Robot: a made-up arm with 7 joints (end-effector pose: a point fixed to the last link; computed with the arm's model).
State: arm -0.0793 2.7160 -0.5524 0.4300 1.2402 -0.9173 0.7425
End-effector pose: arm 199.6 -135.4 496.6 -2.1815 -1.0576 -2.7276
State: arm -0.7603 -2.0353 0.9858 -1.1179 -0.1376 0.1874 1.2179
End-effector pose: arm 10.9 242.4 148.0 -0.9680 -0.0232 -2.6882
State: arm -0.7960 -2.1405 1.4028 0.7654 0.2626 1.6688 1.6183
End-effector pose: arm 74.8 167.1 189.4 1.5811 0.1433 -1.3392
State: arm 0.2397 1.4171 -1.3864 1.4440 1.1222 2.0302 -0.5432
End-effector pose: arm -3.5 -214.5 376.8 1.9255 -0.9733 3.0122
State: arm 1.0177 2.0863 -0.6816 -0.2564 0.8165 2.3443 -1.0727
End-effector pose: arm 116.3 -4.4 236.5 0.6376 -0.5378 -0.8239
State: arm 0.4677 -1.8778 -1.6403 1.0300 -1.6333 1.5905 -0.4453
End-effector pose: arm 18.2 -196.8 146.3 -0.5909 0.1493 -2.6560
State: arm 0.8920 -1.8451 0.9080 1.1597 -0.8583 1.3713 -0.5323
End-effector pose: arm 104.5 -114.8 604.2 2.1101 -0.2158 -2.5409
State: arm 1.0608 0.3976 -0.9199 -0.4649 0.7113 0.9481 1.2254
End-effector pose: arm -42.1 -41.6 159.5 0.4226 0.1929 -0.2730
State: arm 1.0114 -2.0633 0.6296 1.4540 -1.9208 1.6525 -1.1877
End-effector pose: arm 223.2 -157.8 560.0 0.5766 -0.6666 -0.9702
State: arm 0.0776 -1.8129 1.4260 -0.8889 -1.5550 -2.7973 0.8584
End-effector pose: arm 65.6 360.0 498.4 -1.7401 -0.0911 0.7632
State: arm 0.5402 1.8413 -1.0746 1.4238 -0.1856 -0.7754 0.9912
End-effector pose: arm 73.0 -381.2 197.2 0.6433 -0.6818 -1.3921
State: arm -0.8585 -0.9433 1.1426 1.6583 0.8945 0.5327 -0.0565
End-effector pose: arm -29.3 262.4 374.2 -2.4889 -1.3098 -0.7736
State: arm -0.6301 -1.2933 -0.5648 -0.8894 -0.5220 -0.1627 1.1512
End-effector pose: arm -122.8 96.0 587.4 2.9583 0.6708 2.3653
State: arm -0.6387 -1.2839 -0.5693 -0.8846 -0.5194 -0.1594 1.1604
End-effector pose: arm -125.5 94.8 585.0 2.9598 0.6876 2.3867
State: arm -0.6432 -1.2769 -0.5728 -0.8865 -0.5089 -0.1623 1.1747
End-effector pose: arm -126.7 94.7 583.8 2.9714 0.6993 2.4079
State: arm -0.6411 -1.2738 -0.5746 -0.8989 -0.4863 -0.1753 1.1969
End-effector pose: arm -125.6 96.3 584.5 2.9977 0.7016 2.4278
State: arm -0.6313 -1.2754 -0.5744 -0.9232 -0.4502 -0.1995 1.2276
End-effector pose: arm -121.5 99.8 587.5 3.0394 0.6916 2.4448
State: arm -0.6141 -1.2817 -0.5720 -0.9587 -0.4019 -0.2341 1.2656
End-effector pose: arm -114.0 104.9 592.7 3.0935 0.6674 2.4567
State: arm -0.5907 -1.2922 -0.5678 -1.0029 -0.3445 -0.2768 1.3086
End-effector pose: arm -103.2 110.8 599.7 -3.1286 0.6285 2.4617
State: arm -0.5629 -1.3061 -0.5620 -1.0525 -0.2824 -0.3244 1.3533
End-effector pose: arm -89.2 116.6 607.9 -3.0665 0.5766 2.4581
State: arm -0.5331 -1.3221 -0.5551 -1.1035 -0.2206 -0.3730 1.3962
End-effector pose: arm -73.0 121.5 616.4 -3.0082 0.5163 2.4461
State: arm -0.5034 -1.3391 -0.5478 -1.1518 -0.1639 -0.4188 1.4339
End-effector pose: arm -55.9 124.8 624.5 -2.9573 0.4530 2.4273
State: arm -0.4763 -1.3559 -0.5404 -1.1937 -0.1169 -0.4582 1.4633
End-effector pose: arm -39.7 126.6 631.3 -2.9157 0.3938 2.4042
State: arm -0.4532 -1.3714 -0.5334 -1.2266 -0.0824 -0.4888 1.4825
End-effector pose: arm -25.8 127.2 636.8 -2.8843 0.3440 2.3795
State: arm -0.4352 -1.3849 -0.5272 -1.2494 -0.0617 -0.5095 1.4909
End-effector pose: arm -15.1 127.1 640.8 -2.8633 0.3068 2.3553
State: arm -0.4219 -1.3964 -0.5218 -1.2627 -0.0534 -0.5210 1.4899
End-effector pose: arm -7.8 126.6 643.7 -2.8515 0.2820 2.3331
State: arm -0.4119 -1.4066 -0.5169 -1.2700 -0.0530 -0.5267 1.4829
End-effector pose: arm -2.6 126.1 645.8 -2.8451 0.2655 2.3122
